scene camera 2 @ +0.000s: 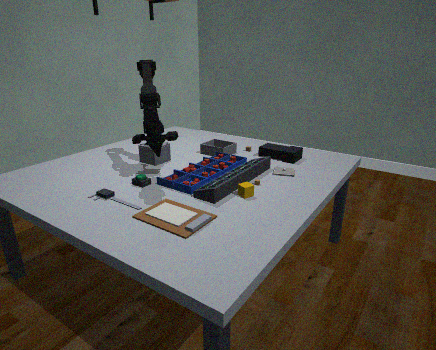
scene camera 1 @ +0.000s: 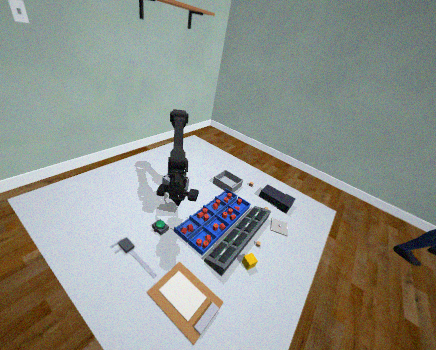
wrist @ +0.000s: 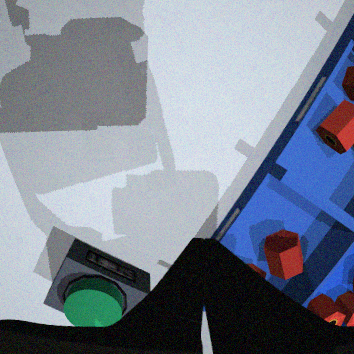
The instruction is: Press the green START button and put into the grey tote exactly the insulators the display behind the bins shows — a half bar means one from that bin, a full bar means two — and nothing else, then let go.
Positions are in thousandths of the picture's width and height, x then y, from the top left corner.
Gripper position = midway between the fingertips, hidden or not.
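A green START button (wrist: 261,815) is visible. My gripper (wrist: 569,702) is shut and holds nothing.
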